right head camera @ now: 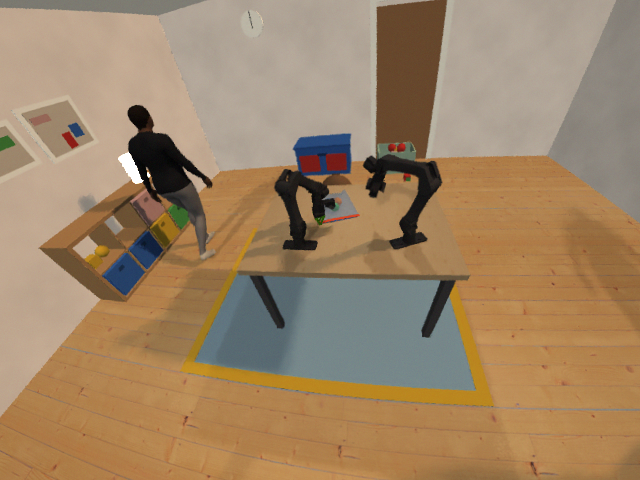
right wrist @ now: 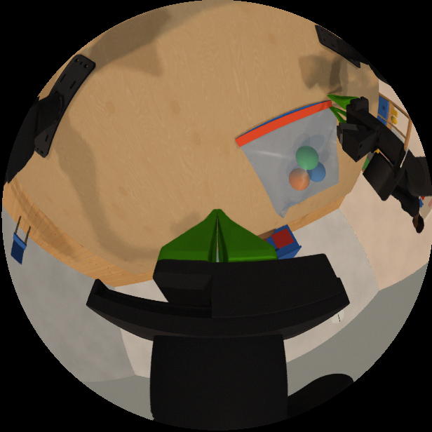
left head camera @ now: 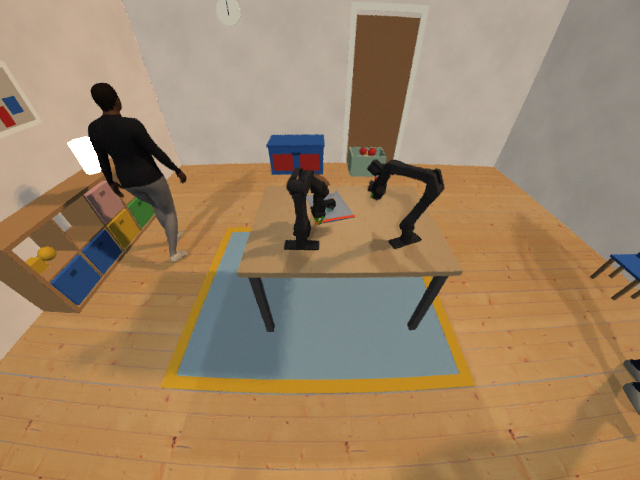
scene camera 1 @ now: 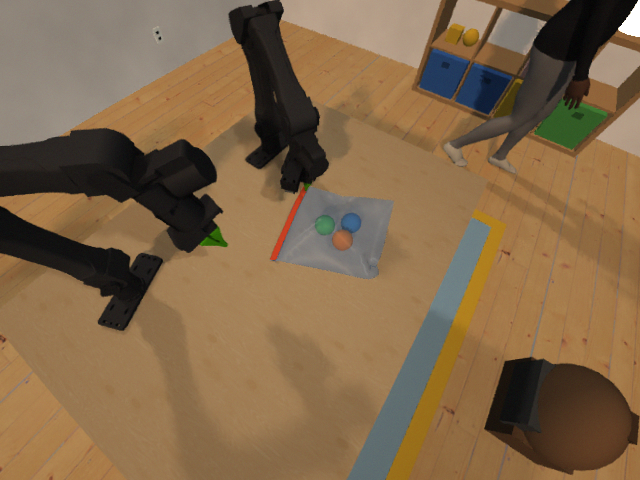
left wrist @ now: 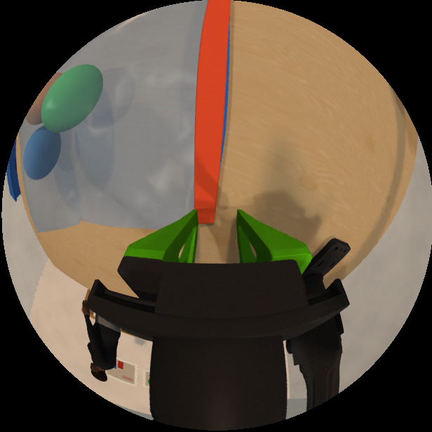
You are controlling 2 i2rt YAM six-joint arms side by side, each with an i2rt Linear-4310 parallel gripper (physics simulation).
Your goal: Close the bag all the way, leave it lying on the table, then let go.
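A clear bag (scene camera 1: 310, 250) (left wrist: 150, 165) (right wrist: 265, 165) lies flat on the table (scene camera 1: 232, 372) with a green ball (scene camera 1: 324, 224) (left wrist: 72, 97) (right wrist: 307, 157), a blue ball (scene camera 1: 351, 222) (right wrist: 318, 173) and an orange ball (scene camera 1: 342, 240) (right wrist: 299, 179) inside. Its red strip (scene camera 1: 288, 223) (left wrist: 211, 110) (right wrist: 282, 122) runs along the mouth; a thin blue edge (left wrist: 226, 110) shows beside it. My left gripper (left wrist: 216, 215) (left head camera: 319, 220) is partly open at the strip's near end, which lies close to one fingertip. My right gripper (right wrist: 216, 215) (scene camera 1: 225, 244) is shut and empty, above the table, away from the bag.
A person in black (left head camera: 129, 149) (right head camera: 164, 155) stands left of the table in the head views. A shelf unit (left head camera: 51, 211) stands behind the person. A blue chest (left head camera: 296, 140) and a pale green box (left head camera: 359, 165) stand beyond the table.
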